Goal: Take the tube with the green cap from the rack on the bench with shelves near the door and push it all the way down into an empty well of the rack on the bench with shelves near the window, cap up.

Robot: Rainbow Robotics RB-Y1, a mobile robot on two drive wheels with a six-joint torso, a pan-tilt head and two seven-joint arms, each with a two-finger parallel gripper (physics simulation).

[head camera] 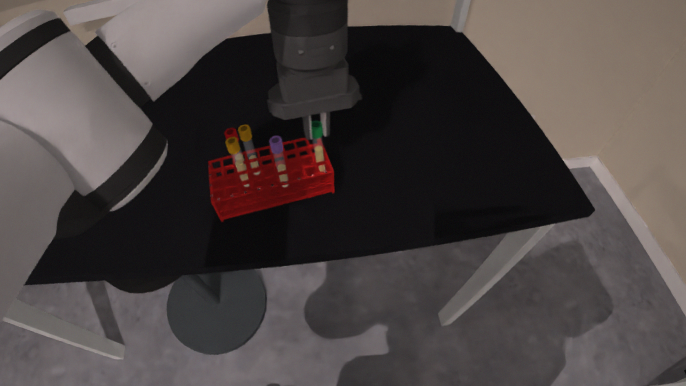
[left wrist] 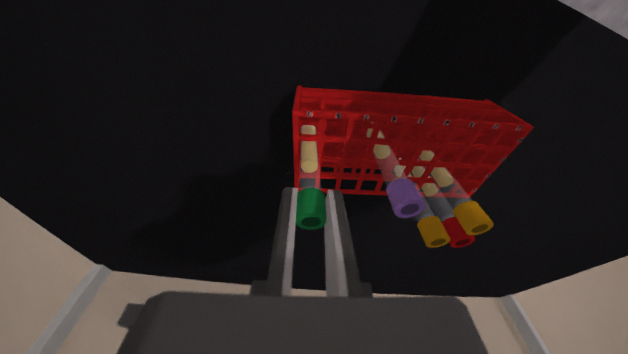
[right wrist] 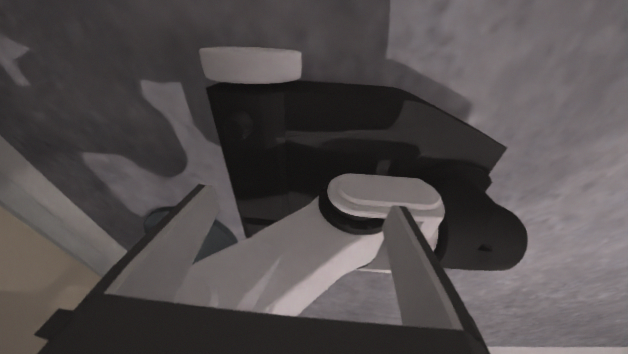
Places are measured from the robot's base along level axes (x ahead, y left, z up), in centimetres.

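Pixels of known places: left gripper, fingertip midpoint: (head camera: 317,134) (left wrist: 311,198); right gripper, fingertip midpoint: (right wrist: 302,206).
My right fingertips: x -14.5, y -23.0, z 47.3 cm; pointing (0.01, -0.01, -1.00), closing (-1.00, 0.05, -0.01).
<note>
For each thing: its middle in the pictures, then the offset to it from my right fingertips. "spot": a spot on its surface instead. Level surfaces: height alone.
- tube with the green cap, body centre: (left wrist: 309,161) (head camera: 318,151) dy +26.1, dx +55.6, dz +51.3 cm
- red rack at the middle of its body: (left wrist: 391,146) (head camera: 270,176) dy +34.5, dx +54.0, dz +47.0 cm
- black bench at its surface level: dz +44.1 cm
- red cap at a spot on its surface: (left wrist: 459,232) (head camera: 234,136) spot: dy +38.9, dx +54.9, dz +55.6 cm
- round grey base at the middle of its body: (head camera: 215,302) (right wrist: 193,240) dy +77.2, dx +60.4, dz -45.8 cm
The tube with the green cap (head camera: 317,129) (left wrist: 311,209) is upright, cap up, at the end of the red rack (head camera: 270,196) (left wrist: 415,101), the right end in the head camera. Its lower part shows within the rack's outline; how deep it sits I cannot tell. My left gripper (head camera: 317,134) (left wrist: 311,198) is shut on this tube at the cap, above the rack. My right gripper (right wrist: 302,206) is open and empty, away from the bench, over the robot's base and the floor. Which of the two benches this is, the views do not show.
The rack stands on a black bench (head camera: 400,150) and also holds tubes with a purple cap (head camera: 276,144) (left wrist: 405,198), a red cap (head camera: 230,133) (left wrist: 459,232) and two yellow caps. A wall is behind the bench. A round grey base (head camera: 216,315) is under its front edge.
</note>
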